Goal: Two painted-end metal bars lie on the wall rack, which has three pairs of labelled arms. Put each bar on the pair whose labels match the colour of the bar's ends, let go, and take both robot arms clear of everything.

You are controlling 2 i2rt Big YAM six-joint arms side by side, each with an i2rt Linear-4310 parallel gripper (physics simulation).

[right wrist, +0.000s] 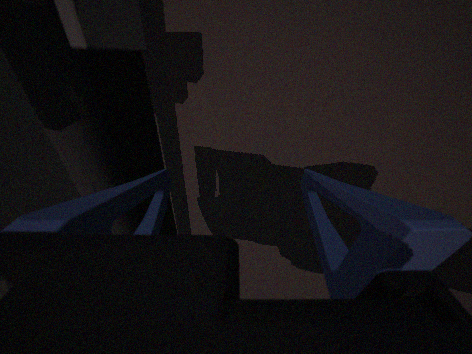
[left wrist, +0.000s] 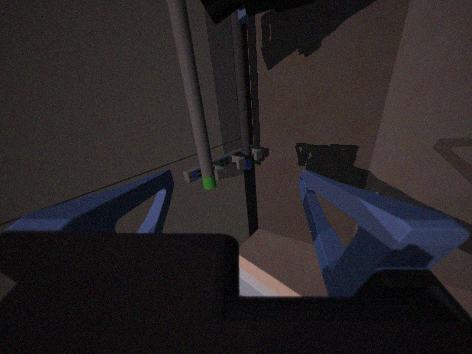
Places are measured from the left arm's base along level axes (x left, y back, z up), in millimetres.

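Where they show: left gripper, between the fingertips: (left wrist: 236, 176); right gripper, between the fingertips: (right wrist: 235, 176) (left wrist: 276, 3).
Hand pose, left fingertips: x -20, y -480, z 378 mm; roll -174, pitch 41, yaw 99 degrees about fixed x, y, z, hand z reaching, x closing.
After its pixels a point has its place.
In the left wrist view, a grey bar with a green end (left wrist: 209, 183) @(y -661, x 169, z 239 mm) slopes down to the wall rack (left wrist: 190, 175) @(y -695, x 151, z 268 mm), just right of a blue label (left wrist: 196, 174) @(y -693, x 155, z 252 mm). A darker bar (left wrist: 243, 90) @(y -718, x -13, z 83 mm) with blue ends lies further right; its near end (left wrist: 247, 163) @(y -666, x 174, z 87 mm) sits between the two right-hand arm tips. A green label (left wrist: 221, 163) @(y -693, x 156, z 169 mm) shows between the bars; a small red patch is hard to make out. My left gripper (left wrist: 236, 176) @(y -480, x -20, z 378 mm) is open and empty, short of the bar ends. My right gripper (right wrist: 235, 176) @(y -705, x -181, z 25 mm) is open and empty; the bars' coloured ends do not show in its dark view.
A dark arm part (left wrist: 250, 7) @(y -687, x -156, z 132 mm) crosses the top of the left wrist view, near the blue-ended bar's far end. Shadows (left wrist: 327, 156) @(y -488, x 98, z 0 mm) (right wrist: 240, 195) @(y -700, x -142, z 0 mm) fall on the brown surface. In the right wrist view, a dark upright strip (right wrist: 172, 135) and a pale strip (right wrist: 71, 22) @(y -760, x -246, z 81 mm) stand left.
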